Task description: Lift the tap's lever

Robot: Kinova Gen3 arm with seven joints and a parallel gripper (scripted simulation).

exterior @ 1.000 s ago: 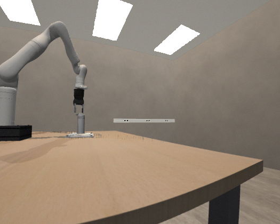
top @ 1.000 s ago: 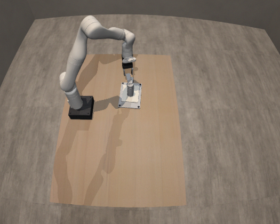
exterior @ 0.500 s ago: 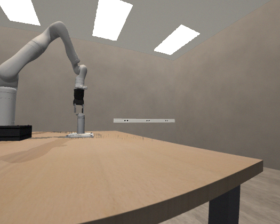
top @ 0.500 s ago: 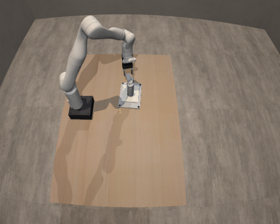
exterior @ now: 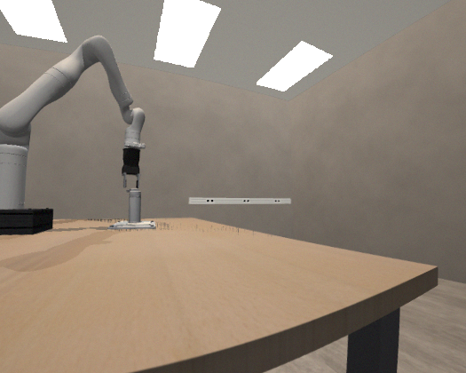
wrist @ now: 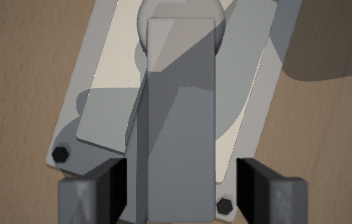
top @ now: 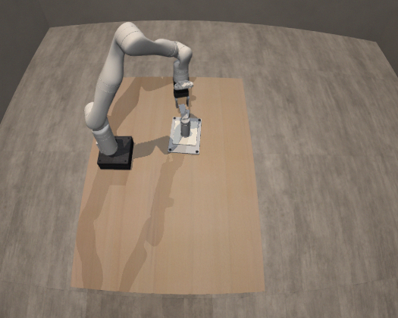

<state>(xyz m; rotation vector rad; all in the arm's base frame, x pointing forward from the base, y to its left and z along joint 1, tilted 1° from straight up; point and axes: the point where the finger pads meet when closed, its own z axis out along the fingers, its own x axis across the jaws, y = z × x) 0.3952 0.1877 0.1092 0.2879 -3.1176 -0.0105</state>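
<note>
Now: hand 30 mm to the left of the tap lever, 30 mm above it and 10 mm short of it. Round my hand: tap: 70 mm below, 50 mm to the right, 10 mm ahead.
</note>
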